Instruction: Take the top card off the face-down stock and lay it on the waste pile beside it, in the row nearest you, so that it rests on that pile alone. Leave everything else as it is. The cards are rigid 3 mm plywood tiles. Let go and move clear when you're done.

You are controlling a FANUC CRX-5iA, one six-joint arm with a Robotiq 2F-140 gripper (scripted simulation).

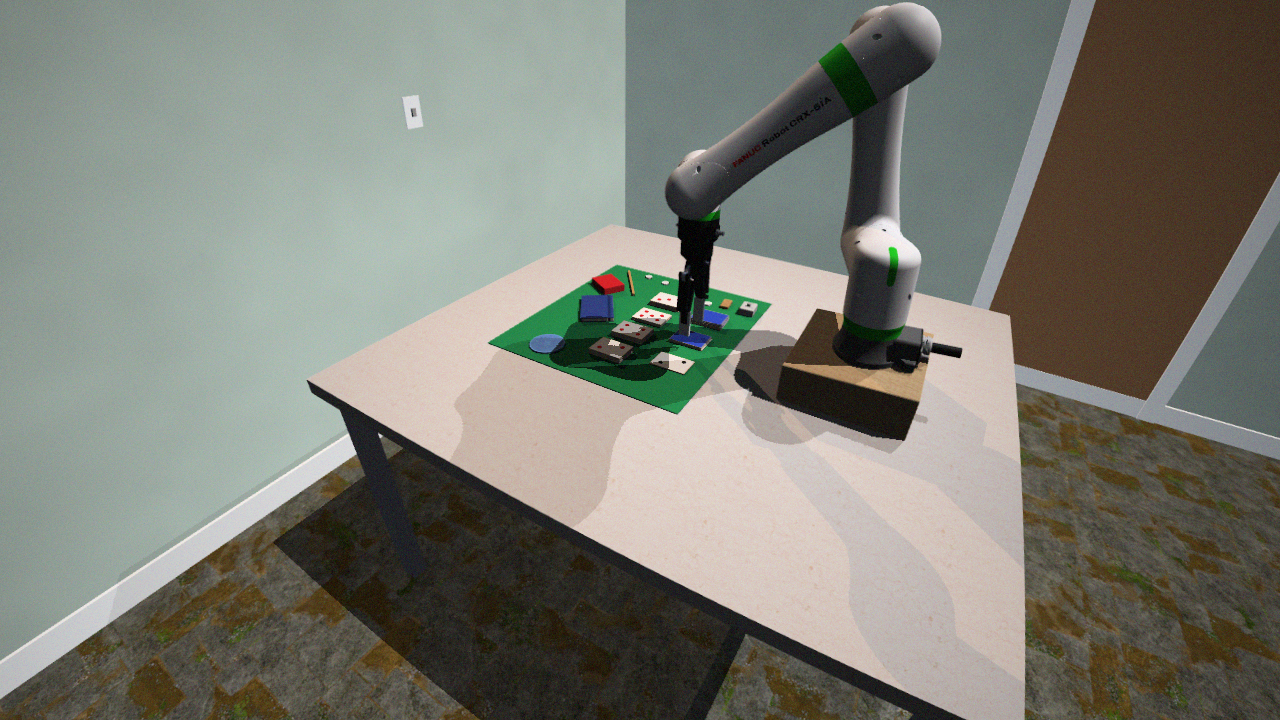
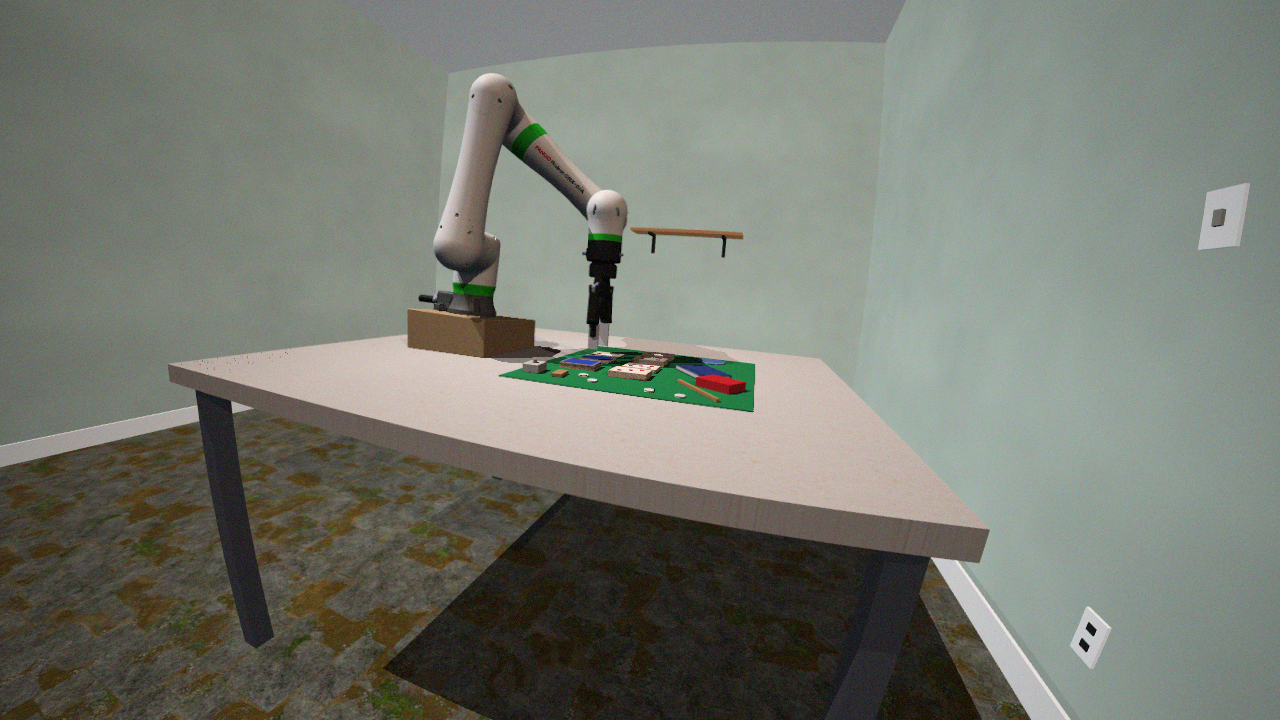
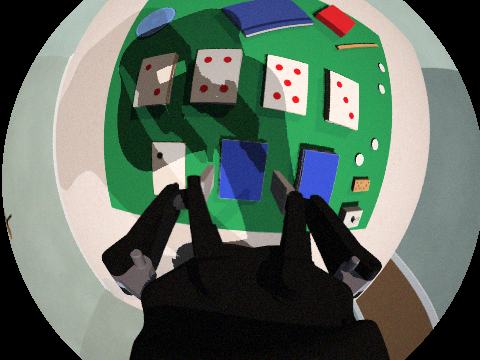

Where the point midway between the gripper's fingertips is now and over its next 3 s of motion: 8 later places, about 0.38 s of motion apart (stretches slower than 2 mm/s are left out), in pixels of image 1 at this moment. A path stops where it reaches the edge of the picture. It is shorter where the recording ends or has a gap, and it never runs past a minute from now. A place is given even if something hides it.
My gripper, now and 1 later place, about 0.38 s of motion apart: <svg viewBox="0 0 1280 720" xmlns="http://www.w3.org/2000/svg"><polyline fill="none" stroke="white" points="691,327 692,315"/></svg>
